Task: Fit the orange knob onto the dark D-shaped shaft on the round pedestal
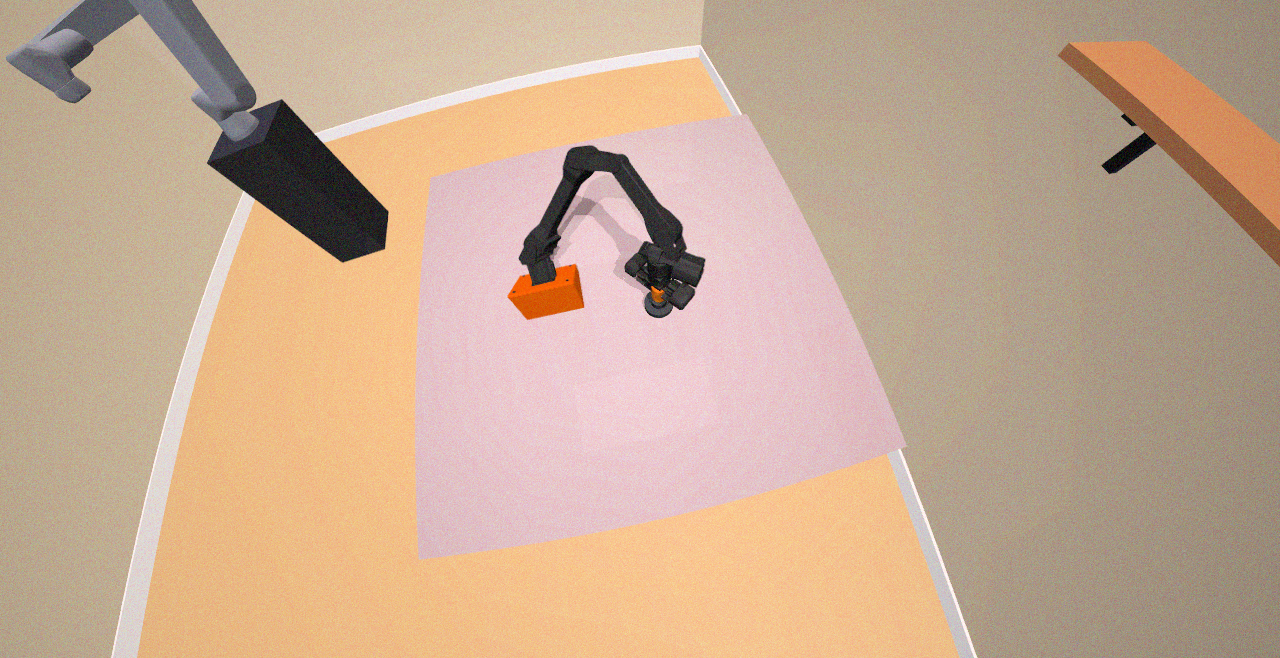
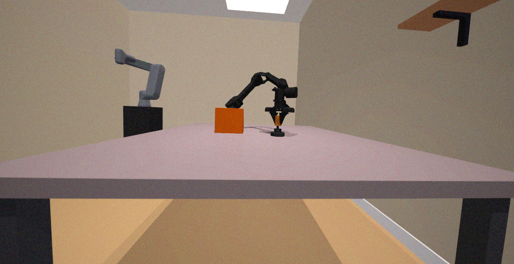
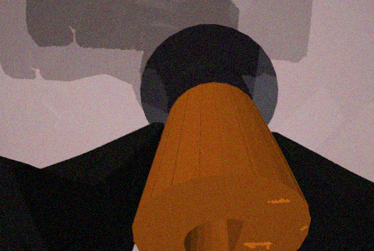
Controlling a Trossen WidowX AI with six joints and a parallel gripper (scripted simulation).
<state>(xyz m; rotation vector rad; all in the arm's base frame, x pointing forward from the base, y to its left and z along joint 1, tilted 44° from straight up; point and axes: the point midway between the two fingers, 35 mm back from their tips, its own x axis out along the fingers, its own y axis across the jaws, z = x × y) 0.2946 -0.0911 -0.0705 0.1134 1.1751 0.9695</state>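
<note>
The orange knob is 2 cm above my gripper tip. From my gripper tip the other things lie so: dark round pedestal (4 cm below).
</note>
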